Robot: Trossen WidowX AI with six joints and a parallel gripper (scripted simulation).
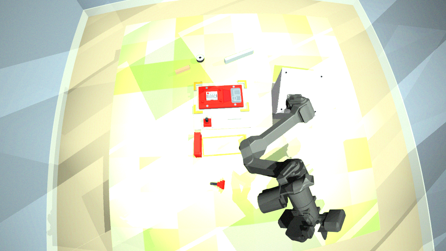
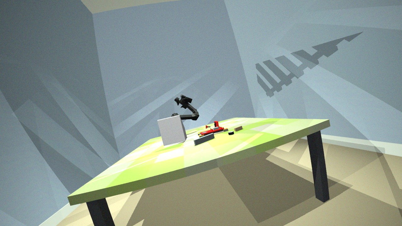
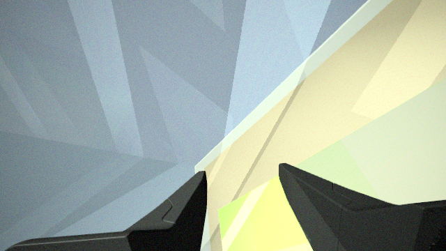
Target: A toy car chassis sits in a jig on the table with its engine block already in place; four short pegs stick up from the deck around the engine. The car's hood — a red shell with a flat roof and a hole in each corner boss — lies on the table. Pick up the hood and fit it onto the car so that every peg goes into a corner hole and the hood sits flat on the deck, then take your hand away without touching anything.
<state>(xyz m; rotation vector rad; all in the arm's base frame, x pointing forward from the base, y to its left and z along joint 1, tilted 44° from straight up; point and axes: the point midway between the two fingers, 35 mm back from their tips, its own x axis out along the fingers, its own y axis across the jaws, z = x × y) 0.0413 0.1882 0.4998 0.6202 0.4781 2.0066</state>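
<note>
Now: gripper tip 360 mm short of the red hood, 360 mm to the left of it and 310 mm above it. From my gripper tip the other things lie so: grey bar (160 mm ahead, 810 mm to the right, 330 mm below); then grey engine block (300 mm ahead, 580 mm to the right, 320 mm below); then wooden block (440 mm ahead, 740 mm to the right, 330 mm below).
</note>
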